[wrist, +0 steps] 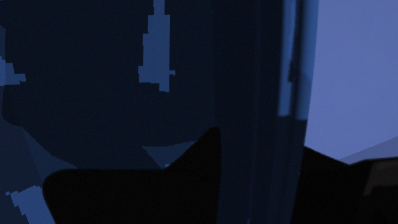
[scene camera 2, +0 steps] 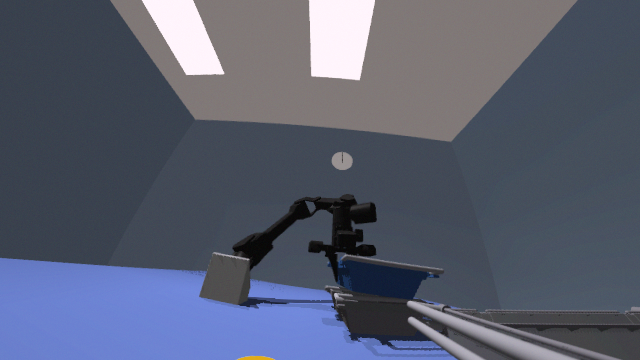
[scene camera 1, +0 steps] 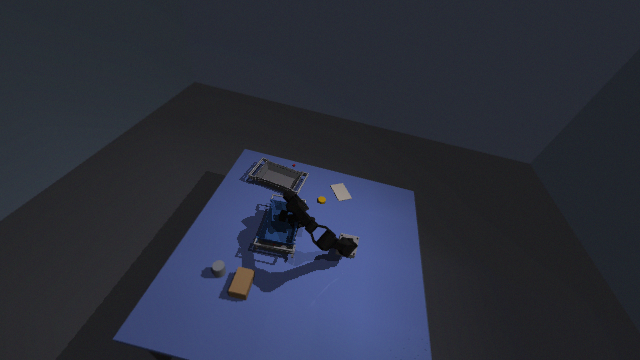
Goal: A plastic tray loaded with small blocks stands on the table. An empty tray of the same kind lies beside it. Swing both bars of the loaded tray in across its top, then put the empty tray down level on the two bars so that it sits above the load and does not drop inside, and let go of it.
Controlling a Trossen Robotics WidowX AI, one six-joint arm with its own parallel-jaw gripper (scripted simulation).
Labels:
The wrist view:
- my gripper: 236, 135
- blue tray: 111, 92
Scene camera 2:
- my gripper: 340, 282
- blue tray: 368, 278

